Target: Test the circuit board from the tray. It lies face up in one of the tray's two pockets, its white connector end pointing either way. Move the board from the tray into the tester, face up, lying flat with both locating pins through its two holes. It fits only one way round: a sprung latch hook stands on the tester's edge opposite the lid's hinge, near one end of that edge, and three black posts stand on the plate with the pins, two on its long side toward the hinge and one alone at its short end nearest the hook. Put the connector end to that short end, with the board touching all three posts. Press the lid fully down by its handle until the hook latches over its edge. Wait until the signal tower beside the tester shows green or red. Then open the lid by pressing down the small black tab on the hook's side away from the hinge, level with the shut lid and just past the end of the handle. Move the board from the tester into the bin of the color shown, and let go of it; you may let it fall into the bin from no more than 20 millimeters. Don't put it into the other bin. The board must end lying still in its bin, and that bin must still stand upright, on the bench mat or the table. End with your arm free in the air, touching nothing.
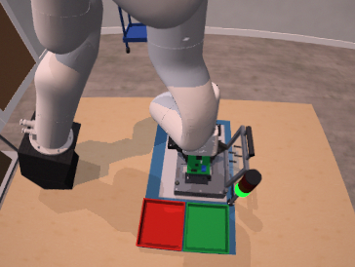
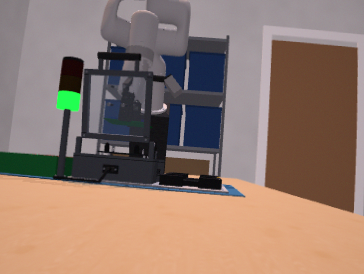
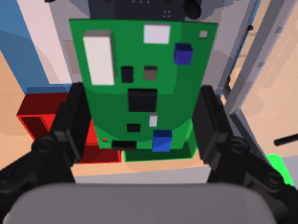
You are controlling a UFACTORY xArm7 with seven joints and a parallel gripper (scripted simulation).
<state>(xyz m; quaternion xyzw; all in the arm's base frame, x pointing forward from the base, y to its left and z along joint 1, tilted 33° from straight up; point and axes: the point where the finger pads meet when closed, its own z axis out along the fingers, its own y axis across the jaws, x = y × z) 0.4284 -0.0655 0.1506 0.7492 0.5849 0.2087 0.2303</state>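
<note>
My gripper is now 210 mm to the left of the green bin and 140 mm above it. From my hand the other things lie so: tester's plate (10 mm ahead, 80 mm below); then latch hook (50 mm behind, 70 mm to the left, 70 mm below); then green circuit board (10 mm below).
</note>
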